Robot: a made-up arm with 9 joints.
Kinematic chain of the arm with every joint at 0, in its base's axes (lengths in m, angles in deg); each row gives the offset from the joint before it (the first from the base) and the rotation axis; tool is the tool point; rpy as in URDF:
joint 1: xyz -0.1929 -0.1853 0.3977 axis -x
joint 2: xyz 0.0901 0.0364 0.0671 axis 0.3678 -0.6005 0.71
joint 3: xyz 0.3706 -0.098 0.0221 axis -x
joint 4: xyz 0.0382 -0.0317 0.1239 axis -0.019 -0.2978 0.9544
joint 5: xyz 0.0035 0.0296 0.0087 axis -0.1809 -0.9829 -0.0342
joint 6: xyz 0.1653 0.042 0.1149 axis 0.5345 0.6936 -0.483
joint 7: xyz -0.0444 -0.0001 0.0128 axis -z
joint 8: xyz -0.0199 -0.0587 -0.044 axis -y
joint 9: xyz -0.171 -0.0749 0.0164 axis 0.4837 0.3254 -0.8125
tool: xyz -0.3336 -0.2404 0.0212 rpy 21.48 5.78 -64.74
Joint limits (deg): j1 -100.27..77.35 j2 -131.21..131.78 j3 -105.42..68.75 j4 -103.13..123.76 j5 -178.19..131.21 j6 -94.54..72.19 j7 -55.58..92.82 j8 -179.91..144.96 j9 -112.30..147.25
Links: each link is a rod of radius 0.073 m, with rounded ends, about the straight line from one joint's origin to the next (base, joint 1, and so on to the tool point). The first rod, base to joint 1, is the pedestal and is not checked.
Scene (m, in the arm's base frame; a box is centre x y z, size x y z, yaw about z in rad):
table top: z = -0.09
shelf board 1: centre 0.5 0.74 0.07 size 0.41 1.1 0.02 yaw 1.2
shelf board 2: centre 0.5 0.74 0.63 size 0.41 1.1 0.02 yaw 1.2
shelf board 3: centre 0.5 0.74 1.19 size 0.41 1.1 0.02 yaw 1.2
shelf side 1: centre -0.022 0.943 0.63 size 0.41 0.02 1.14 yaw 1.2
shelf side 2: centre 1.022 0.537 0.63 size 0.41 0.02 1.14 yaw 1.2
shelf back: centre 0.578 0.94 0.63 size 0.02 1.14 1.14 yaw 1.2
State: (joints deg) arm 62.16 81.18 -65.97 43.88 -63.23 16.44 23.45 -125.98 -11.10
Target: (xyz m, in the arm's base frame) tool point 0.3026 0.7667 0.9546
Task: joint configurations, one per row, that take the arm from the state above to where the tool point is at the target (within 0.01 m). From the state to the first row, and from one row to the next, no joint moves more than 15 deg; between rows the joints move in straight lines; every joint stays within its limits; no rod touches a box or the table.
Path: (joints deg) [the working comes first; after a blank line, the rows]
Joints at the target: 45.35 88.82 -62.61 52.38 -57.36 7.91 21.35 -119.16 -4.54
Straight joint move there: touches shelf board 2.

1: 49.74 85.68 -64.64 34.75 -66.19 29.05 19.85 -138.22 -14.00
2: 37.33 90.18 -63.31 25.62 -69.15 41.67 16.25 -150.46 -16.90
3: 24.91 94.68 -61.99 16.50 -72.11 54.28 12.65 -162.70 -19.80
4: 14.70 97.94 -61.44 21.78 -70.80 52.04 13.21 -160.72 -18.11
5: 4.50 101.19 -60.89 27.07 -69.48 49.80 13.77 -158.75 -16.41
6: -5.71 104.44 -60.35 32.35 -68.17 47.56 14.33 -156.77 -14.71
7: 7.06 100.53 -60.91 37.36 -65.47 37.65 16.08 -147.37 -12.17
8: 19.82 96.63 -61.48 42.37 -62.77 27.74 17.84 -137.97 -9.63
9: 32.59 92.72 -62.04 47.37 -60.07 17.82 19.59 -128.56 -7.09
10: 45.35 88.82 -62.61 52.38 -57.36 7.91 21.35 -119.16 -4.54

